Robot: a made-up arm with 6 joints. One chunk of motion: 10 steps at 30 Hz.
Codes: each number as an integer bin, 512 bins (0 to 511) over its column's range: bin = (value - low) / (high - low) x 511, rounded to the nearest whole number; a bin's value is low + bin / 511 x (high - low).
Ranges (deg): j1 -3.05..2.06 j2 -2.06..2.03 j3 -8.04..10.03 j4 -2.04..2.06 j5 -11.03..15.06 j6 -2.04..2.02
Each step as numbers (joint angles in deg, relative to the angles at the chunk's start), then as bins.
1 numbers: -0.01 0.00 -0.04 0.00 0.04 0.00
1 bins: 304 257 226 254 217 257
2 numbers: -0.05 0.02 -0.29 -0.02 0.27 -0.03
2 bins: 300 260 219 252 221 253
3 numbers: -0.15 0.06 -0.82 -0.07 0.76 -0.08
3 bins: 290 265 204 246 231 247
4 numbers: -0.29 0.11 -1.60 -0.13 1.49 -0.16
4 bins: 276 271 182 238 245 237
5 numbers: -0.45 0.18 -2.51 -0.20 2.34 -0.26
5 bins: 260 280 156 229 262 224
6 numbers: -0.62 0.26 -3.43 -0.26 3.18 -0.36
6 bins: 243 290 130 222 278 211
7 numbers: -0.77 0.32 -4.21 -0.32 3.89 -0.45
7 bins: 228 297 108 214 292 200
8 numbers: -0.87 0.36 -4.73 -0.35 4.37 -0.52
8 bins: 218 302 94 211 302 191
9 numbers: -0.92 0.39 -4.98 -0.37 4.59 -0.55
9 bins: 213 306 87 208 306 188
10 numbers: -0.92 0.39 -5.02 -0.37 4.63 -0.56
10 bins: 213 306 85 208 307 186
